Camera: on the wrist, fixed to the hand. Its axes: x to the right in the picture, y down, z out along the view.
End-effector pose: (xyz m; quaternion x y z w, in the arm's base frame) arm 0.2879 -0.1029 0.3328 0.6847 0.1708 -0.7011 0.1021
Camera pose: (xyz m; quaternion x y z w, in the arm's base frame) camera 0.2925 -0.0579 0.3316 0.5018 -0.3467 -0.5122 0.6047
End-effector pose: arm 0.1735 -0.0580 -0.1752 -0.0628 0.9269 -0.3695 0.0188
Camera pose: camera 0.1708 -0.0726 -0.1325 0.5483 0.7066 -0.2089 0.3955
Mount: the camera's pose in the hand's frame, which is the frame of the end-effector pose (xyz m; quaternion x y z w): 0.0051 -0.0396 -0.0213 -0.0323 -0.1376 0.6948 0.7052
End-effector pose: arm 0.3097 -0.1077 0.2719 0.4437 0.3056 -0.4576 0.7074
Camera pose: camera 0.2748 -0.0977 0.2449 0.4394 -0.1753 0.1176 0.8731
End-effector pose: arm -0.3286 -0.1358 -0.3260 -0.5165 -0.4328 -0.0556 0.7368
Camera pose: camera -0.3340 -0.1694 -0.2962 -0.6964 -0.0459 0.5298 0.4820
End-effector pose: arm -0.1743 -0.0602 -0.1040 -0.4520 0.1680 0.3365 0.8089
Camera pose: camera -0.1424 -0.0906 -0.0939 -0.1818 0.3103 0.8669 0.3451
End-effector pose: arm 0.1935 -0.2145 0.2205 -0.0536 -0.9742 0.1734 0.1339
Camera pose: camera 0.1923 -0.2438 0.2549 0.6951 0.6738 -0.1912 0.1618
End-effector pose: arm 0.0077 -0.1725 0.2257 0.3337 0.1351 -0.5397 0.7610
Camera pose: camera -0.0232 -0.1700 0.1927 0.2303 -0.2239 0.1066 0.9410
